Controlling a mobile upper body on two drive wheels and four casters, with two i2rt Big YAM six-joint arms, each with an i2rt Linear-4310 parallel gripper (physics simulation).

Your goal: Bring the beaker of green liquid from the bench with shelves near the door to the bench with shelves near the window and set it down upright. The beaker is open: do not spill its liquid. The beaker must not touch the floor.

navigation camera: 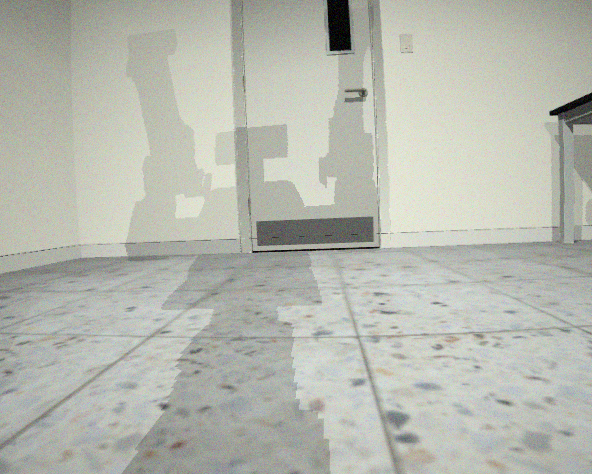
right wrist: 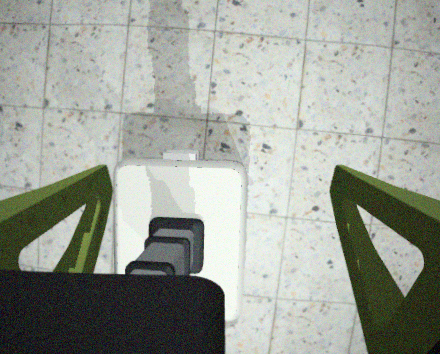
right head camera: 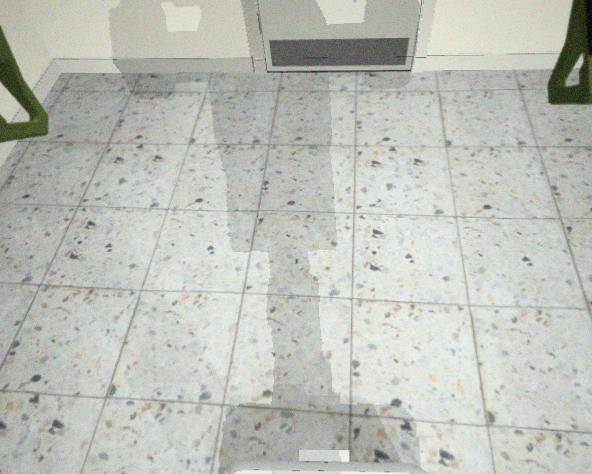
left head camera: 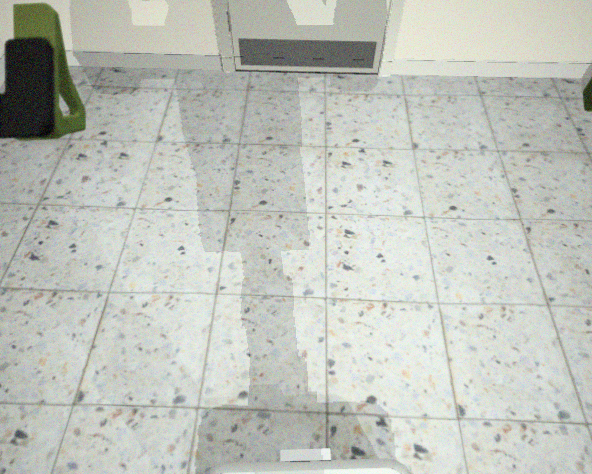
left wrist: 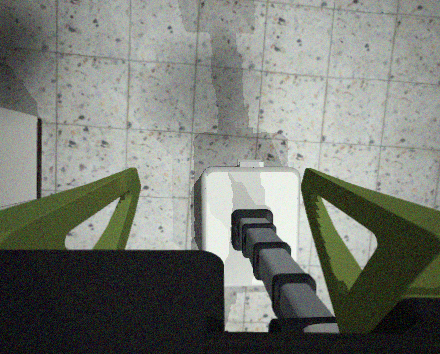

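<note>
The beaker of green liquid does not show in these views. My left gripper is open with nothing between its green fingers, high above my white base and the floor. My right gripper is open and empty too, also above the base and the floor. One green finger of the left gripper shows at the left edge of both head views, and part of the right gripper at their right edge. At the right of the navigation view, part of a dark-topped table or bench shows; I cannot tell which one it is.
A closed door with a grey kick plate stands ahead in the far wall. A side wall meets it at the left. A pale flat surface with a dark edge shows at the left of the left wrist view. My shadow lies ahead.
</note>
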